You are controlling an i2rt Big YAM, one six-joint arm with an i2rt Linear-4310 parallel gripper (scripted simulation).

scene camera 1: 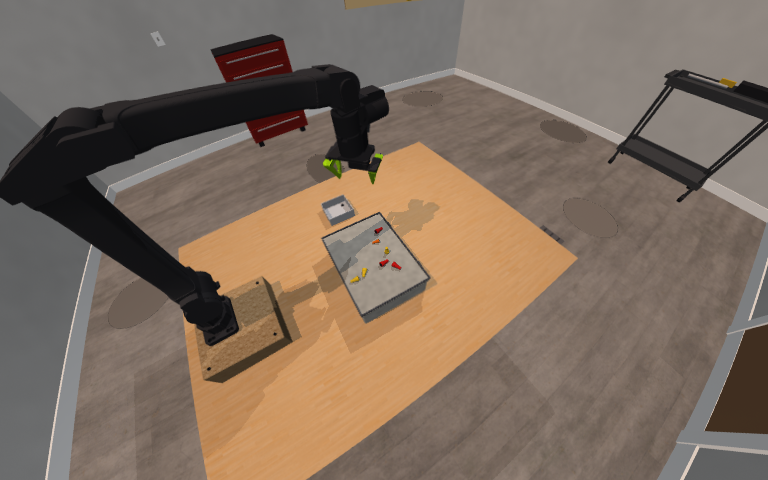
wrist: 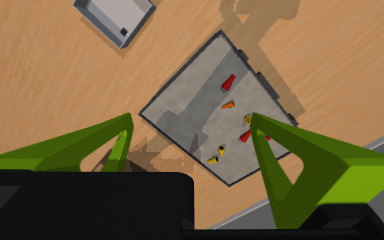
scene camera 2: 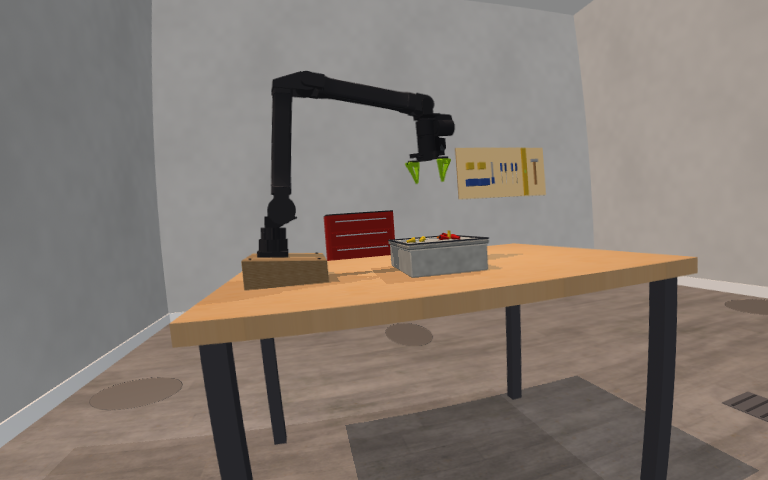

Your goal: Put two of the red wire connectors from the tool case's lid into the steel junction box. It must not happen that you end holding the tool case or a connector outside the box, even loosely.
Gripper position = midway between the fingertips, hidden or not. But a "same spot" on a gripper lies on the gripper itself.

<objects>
gripper: scene camera 1; wrist 191, 119; scene camera 2
grey tool case: scene camera 1; wrist 187, 110; scene camera 2
same spot on grey tool case: (scene camera 2: 436, 257) = (scene camera 1: 385, 307)
same spot on gripper: (scene camera 1: 372, 168) = (scene camera 2: 439, 157)
</objects>
